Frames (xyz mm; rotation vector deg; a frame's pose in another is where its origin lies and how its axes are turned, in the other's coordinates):
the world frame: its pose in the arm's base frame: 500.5 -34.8 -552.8 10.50 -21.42 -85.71
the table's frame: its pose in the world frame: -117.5 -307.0 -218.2 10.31 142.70 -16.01
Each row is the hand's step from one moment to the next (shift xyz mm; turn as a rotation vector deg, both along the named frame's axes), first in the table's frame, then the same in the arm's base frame.
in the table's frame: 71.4 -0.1 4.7 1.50 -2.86 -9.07
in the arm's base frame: 17.7 49.1 -49.0 -3.03 7.55 5.15
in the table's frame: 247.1 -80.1 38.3 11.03 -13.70 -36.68
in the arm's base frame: -14.5 166.1 -202.8 -13.10 34.45 17.22
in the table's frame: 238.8 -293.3 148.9 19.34 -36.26 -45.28
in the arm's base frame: -215.1 115.3 -325.0 -33.49 49.36 13.48
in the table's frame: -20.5 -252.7 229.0 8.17 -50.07 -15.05
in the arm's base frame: -233.6 -133.4 -210.6 -47.48 22.88 -4.75
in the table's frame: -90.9 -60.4 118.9 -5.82 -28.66 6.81
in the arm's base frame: -72.4 -137.7 -43.1 -28.67 -4.89 -7.46
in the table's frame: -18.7 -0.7 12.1 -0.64 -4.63 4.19
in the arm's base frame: -4.4 -21.7 2.8 -4.34 -2.63 -3.69
